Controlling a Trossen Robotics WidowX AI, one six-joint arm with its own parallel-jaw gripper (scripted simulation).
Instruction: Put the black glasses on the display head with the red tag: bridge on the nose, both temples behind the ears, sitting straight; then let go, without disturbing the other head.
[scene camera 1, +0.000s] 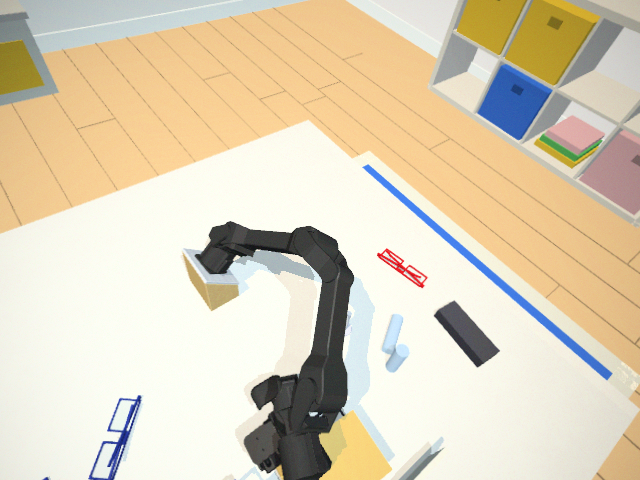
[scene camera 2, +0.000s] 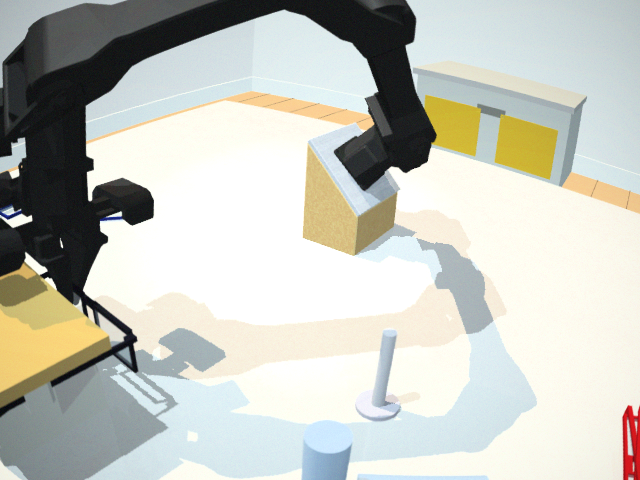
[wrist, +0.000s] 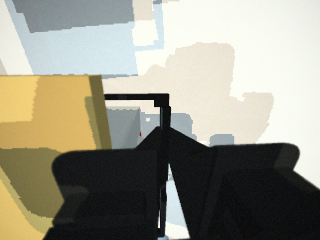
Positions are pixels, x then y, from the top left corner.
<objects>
my gripper: scene camera 1 288, 439; scene camera 2; wrist
dark case: scene camera 1 473, 342; not seen in scene camera 2 (out of frame); not seen in the wrist view (out of frame)
same spot on my gripper: (scene camera 2: 72, 263) = (wrist: 179, 172)
</objects>
